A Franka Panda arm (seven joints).
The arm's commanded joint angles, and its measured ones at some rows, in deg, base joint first. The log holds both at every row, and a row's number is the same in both.
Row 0, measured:
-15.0 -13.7 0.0 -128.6 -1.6 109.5 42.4
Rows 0 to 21, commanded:
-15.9 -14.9 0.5 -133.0 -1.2 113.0 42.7
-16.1 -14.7 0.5 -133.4 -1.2 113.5 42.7
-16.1 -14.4 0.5 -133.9 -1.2 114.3 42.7
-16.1 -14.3 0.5 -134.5 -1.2 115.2 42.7
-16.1 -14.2 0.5 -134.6 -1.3 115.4 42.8
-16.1 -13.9 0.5 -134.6 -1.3 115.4 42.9
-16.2 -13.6 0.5 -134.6 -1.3 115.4 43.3
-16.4 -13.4 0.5 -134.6 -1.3 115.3 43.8
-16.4 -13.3 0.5 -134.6 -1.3 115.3 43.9
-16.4 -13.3 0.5 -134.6 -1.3 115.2 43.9
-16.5 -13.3 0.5 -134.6 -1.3 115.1 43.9
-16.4 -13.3 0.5 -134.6 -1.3 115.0 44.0
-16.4 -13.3 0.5 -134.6 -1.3 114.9 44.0
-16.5 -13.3 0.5 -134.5 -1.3 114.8 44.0
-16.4 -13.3 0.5 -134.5 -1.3 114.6 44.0
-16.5 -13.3 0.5 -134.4 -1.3 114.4 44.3
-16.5 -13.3 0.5 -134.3 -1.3 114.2 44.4
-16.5 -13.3 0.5 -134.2 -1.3 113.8 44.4
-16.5 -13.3 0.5 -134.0 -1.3 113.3 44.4
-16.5 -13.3 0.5 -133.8 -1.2 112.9 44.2
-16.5 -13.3 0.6 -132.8 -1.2 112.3 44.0
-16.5 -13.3 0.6 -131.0 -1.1 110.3 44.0
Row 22, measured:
-16.2 -13.3 0.0 -133.7 -1.6 113.9 43.2
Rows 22 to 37, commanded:
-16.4 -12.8 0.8 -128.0 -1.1 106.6 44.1
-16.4 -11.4 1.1 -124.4 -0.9 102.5 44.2
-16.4 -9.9 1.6 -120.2 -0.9 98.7 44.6
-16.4 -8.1 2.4 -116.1 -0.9 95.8 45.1
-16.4 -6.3 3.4 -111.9 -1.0 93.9 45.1
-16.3 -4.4 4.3 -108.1 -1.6 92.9 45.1
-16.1 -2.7 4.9 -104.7 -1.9 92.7 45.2
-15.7 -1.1 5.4 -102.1 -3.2 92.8 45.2
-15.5 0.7 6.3 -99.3 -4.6 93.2 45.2
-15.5 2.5 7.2 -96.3 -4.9 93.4 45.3
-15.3 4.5 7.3 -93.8 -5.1 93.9 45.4
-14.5 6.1 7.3 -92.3 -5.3 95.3 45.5
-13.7 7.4 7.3 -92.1 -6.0 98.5 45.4
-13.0 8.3 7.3 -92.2 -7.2 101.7 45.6
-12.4 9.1 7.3 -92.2 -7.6 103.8 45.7
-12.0 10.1 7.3 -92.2 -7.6 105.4 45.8
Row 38, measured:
-13.5 6.4 6.9 -94.4 -5.6 101.2 44.5
